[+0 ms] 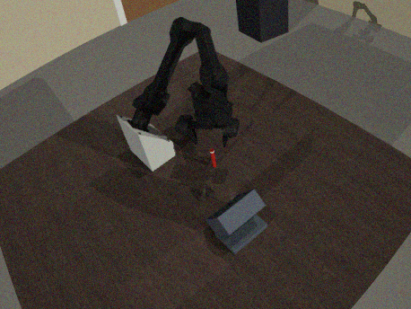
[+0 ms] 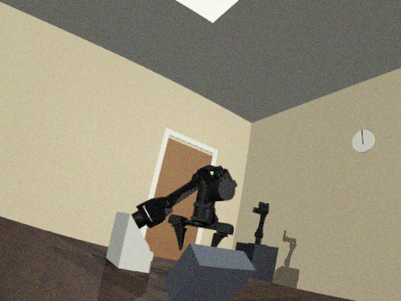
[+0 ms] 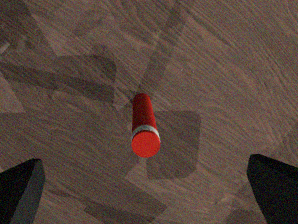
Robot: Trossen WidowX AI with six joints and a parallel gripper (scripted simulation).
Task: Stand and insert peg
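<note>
Now: the red peg 50 mm below my gripper tip. Round my gripper tip: sloped panel 240 mm ahead, 80 mm to the right, 30 mm below.
</note>
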